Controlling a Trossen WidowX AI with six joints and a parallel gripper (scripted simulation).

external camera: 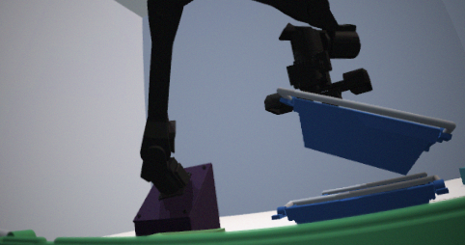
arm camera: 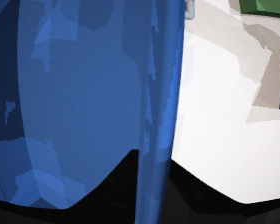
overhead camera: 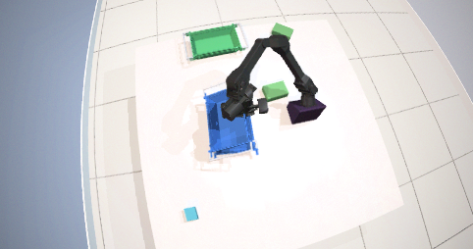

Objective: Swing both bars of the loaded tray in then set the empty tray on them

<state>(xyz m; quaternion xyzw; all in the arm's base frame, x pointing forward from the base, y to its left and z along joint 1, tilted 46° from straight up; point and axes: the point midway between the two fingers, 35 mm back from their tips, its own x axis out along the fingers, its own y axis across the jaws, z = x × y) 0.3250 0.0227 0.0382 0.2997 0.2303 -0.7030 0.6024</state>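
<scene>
The blue tray lies 80 mm ahead of my gripper tip, 10 mm to the right of it and 10 mm below it. Also, from my gripper tip: cyan block 340 mm ahead, 350 mm to the left, 130 mm below.
</scene>
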